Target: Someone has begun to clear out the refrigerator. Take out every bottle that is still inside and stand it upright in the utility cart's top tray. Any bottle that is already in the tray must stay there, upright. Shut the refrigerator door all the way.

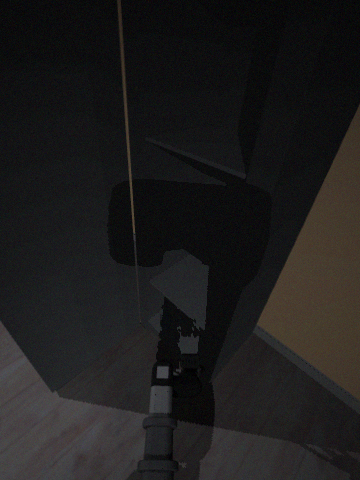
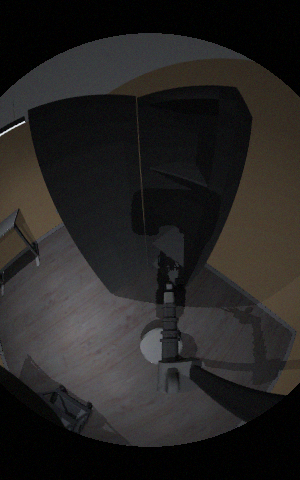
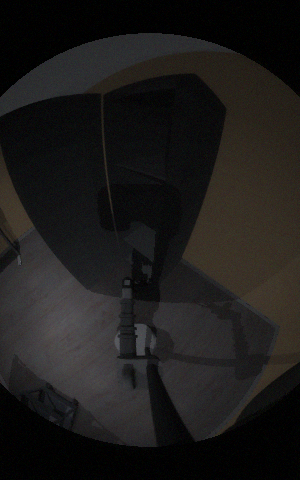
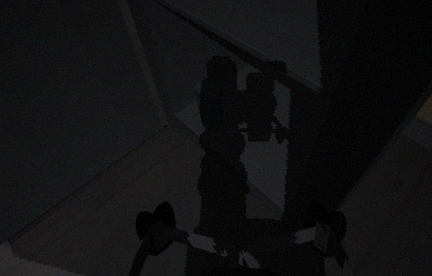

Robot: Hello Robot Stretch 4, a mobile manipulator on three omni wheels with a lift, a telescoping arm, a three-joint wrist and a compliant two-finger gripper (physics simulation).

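Note:
The dark refrigerator (image 1: 300, 165) (image 2: 232, 150) (image 3: 202, 150) stands open. Its door (image 1: 60, 200) (image 2: 85, 175) (image 3: 50, 175) (image 4: 65, 100) is swung out to the left. My gripper (image 4: 238, 219) is open, with its two fingers wide apart, low in front of the lower compartments. A dark, faintly bluish upright shape (image 4: 214, 102) beyond the fingers looks like a bottle, but deep shadow hides its outline. No other bottle can be made out. The utility cart (image 2: 75, 397) (image 3: 61, 395) shows in part at the lower left; its top tray and any bottles there cannot be seen.
A middle shelf (image 1: 187, 155) and a lower shelf (image 1: 185, 282) cross the refrigerator's inside. My extended arm (image 1: 159, 440) (image 2: 170, 320) reaches toward it. An orange wall (image 1: 320, 260) stands close on the right. A small table (image 2: 10, 222) stands at the far left.

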